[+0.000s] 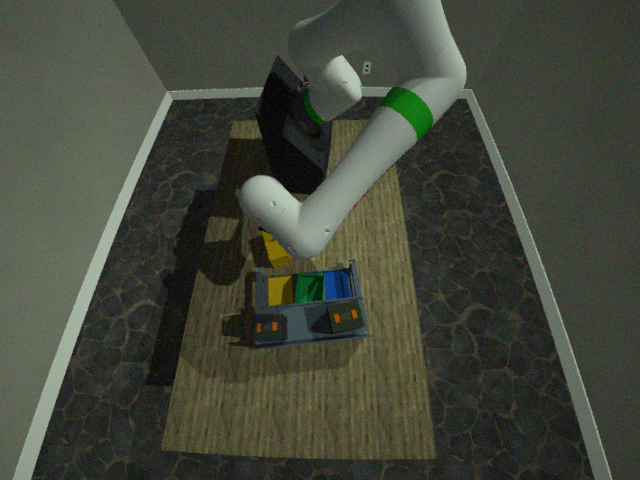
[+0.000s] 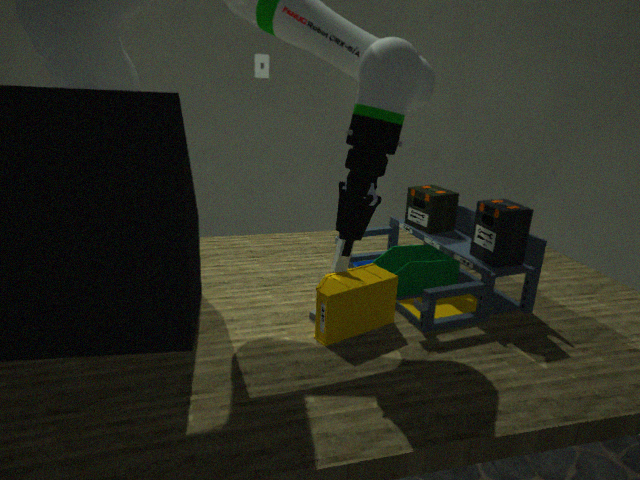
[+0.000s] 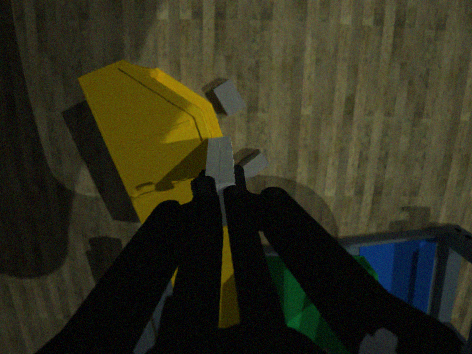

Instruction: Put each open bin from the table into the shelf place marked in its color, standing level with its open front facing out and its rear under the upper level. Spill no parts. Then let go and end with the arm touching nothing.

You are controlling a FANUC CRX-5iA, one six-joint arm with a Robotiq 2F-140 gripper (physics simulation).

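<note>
A yellow bin lies tipped on its side on the table in front of the shelf. Two grey blocks lie on the table beside it: one block apart from it, the other block partly behind the fingertips. A green bin stands in the middle shelf place; how far its rear reaches under the upper level is unclear. The yellow place and blue place flank it. My gripper is shut and empty, its tips close by the yellow bin; contact is unclear.
Two dark cases with orange latches, one case and another case, stand on the shelf's upper level. A large black block stands on the table beside the arm.
</note>
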